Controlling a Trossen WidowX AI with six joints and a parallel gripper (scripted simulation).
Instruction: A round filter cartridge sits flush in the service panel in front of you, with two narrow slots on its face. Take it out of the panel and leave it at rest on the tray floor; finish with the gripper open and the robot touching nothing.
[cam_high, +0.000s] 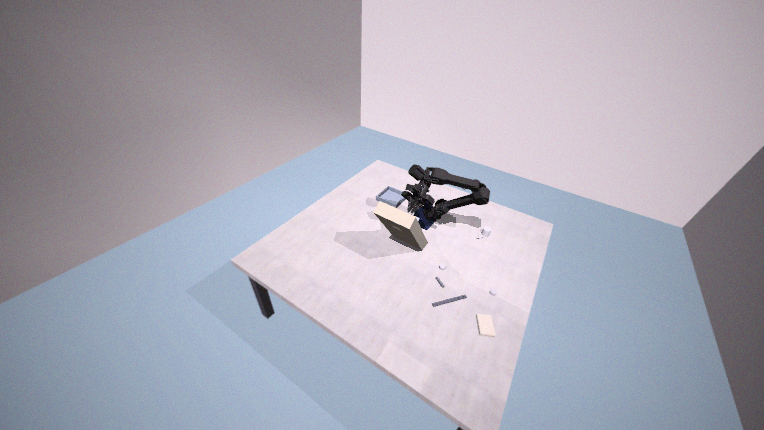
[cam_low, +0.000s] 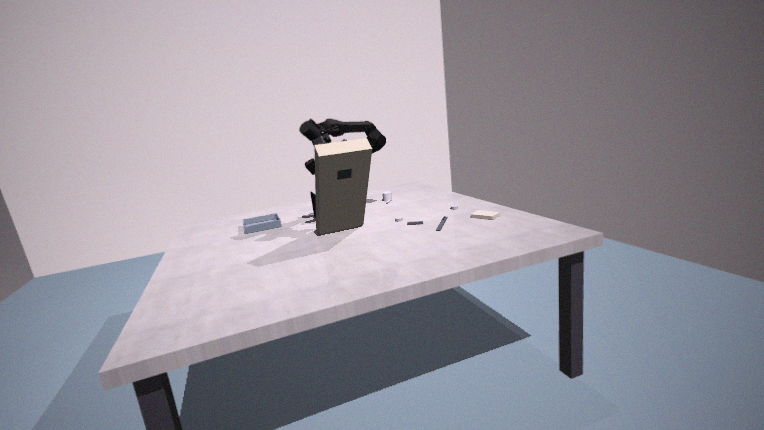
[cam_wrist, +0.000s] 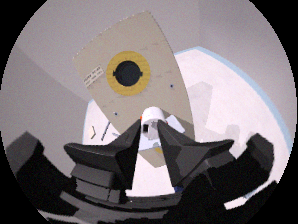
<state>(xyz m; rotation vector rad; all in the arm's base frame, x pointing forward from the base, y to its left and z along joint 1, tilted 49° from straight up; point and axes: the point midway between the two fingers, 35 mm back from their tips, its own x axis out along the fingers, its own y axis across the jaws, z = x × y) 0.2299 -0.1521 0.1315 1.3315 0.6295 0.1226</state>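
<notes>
The round cartridge lies 1 cm ahead of my gripper tip and 3 cm below it. The rest, counted from my gripper tip: beige service panel: 5 cm ahead, 5 cm below; then blue-grey tray: 33 cm behind, 29 cm to the right, 23 cm below.
</notes>
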